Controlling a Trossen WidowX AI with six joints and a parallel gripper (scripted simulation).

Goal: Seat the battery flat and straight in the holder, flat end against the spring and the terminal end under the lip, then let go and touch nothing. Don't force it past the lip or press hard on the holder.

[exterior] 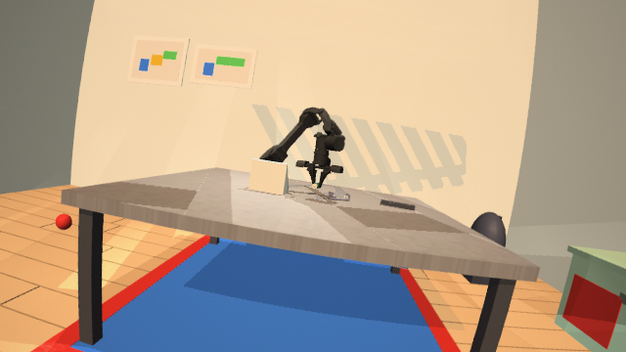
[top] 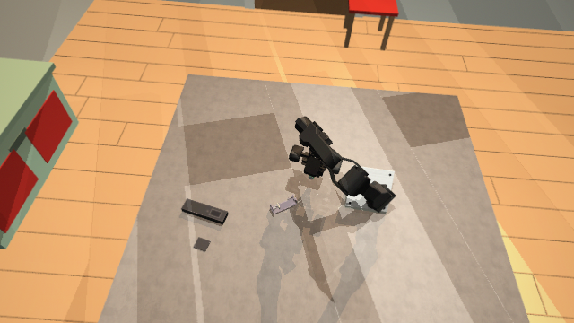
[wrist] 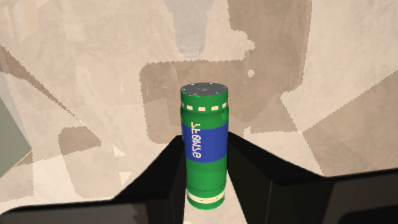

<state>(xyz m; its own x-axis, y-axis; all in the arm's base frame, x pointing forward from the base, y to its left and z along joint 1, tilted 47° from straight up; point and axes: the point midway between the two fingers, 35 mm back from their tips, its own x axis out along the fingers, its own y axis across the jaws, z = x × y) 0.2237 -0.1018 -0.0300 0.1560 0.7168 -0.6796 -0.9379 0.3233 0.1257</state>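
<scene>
My gripper tip is 13 cm short of the brass plate, 13 cm to the right of it and 4 cm above it. From my gripper tip the other things lie so: black remote-like bar: 39 cm ahead, 16 cm to the left, 4 cm below; dark square: 38 cm ahead, 28 cm to the left, 5 cm below; green battery: 1 cm above.
</scene>
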